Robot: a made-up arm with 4 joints.
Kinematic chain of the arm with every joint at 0, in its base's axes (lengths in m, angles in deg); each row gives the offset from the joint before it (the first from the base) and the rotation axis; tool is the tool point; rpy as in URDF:
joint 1: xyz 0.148 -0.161 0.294 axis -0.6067 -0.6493 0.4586
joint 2: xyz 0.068 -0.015 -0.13 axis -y
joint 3: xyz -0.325 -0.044 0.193 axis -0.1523 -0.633 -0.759
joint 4: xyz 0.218 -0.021 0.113 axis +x
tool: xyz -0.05 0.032 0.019 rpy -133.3 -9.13 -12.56
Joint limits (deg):
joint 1: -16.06..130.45
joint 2: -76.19..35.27
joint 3: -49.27..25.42
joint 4: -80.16..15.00
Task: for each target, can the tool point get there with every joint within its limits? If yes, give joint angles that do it. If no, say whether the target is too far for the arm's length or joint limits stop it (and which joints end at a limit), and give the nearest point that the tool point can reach.
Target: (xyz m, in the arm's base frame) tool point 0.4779 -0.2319 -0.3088
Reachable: no: joint limits stop it (at a limit: joint 2, joint 3) | nearest point 0.1453 -0.3205 0.1656 | short by 0.586 m
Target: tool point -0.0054 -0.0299 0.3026
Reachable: yes | joints 110.51 -35.44 -22.92 -24.26
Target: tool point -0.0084 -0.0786 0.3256
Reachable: yes | joints 99.71 -24.31 -18.65 -37.65
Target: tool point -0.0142 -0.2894 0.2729
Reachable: yes | joints 82.18 22.38 -8.61 -12.48
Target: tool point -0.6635 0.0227 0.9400
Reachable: no: too far | nearest point -0.0852 -0.0504 0.4814 | short by 0.742 m
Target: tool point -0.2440 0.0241 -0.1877
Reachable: no: joint limits stop it (at a limit: joint 2, joint 3) | nearest point -0.0248 -0.1555 0.1797 | short by 0.464 m
